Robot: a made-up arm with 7 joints. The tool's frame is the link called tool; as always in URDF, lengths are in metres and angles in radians.
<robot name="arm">
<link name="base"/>
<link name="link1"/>
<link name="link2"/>
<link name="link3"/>
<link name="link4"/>
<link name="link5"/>
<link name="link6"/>
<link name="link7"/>
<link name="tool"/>
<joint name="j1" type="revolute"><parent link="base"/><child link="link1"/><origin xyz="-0.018 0.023 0.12" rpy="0 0 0"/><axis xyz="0 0.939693 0.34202"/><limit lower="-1.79" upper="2.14"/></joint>
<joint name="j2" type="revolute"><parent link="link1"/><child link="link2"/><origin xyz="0.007 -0.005 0" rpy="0 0 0"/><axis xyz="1 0 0"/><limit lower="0.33" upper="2.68"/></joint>
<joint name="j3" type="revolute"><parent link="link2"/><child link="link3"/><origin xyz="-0.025 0 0.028" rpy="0 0 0"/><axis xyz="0 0 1"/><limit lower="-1.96" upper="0.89"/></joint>
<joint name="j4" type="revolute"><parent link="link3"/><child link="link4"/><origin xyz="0.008 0.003 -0.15" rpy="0 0 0"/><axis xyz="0 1 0"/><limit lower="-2.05" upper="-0.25"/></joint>
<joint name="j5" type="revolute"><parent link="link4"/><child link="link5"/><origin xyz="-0.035 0.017 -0.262" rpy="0 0 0"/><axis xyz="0 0 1"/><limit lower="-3.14" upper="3.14"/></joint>
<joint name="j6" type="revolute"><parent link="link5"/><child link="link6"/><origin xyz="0.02 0.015 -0.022" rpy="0 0 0"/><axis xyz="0 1 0"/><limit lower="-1.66" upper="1.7"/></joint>
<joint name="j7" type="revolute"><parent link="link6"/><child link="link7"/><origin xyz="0.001 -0.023 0.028" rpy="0 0 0"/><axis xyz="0 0 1"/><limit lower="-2.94" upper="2.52"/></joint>
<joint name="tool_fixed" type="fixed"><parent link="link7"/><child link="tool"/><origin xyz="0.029 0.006 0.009" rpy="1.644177 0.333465 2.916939"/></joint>
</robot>
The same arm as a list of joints. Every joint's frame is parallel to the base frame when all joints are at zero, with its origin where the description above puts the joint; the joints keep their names.
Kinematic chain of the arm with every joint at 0, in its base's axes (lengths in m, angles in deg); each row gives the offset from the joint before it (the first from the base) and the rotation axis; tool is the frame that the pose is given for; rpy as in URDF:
j1: xyz -0.0180 0.0230 0.1200 axis 0 0.9397 0.342
j2: xyz 0.0070 -0.0050 0.0000 axis +x
j3: xyz -0.0250 0.0000 0.0280 axis +z
j4: xyz 0.0080 0.0030 -0.1500 axis +y
j5: xyz -0.0350 0.0170 -0.2620 axis +z
j6: xyz 0.0200 0.0150 -0.0220 axis +y
j7: xyz 0.0010 -0.0230 0.0280 axis +z
tool: xyz 0.0290 0.0060 0.0090 rpy 94.20 19.11 167.13
Joint limits (deg, base to tool): -102.56..122.61 18.91..153.55 -112.30..50.99 -117.46..-14.32 -179.91..179.91 -95.11..97.40 -168.45..144.39

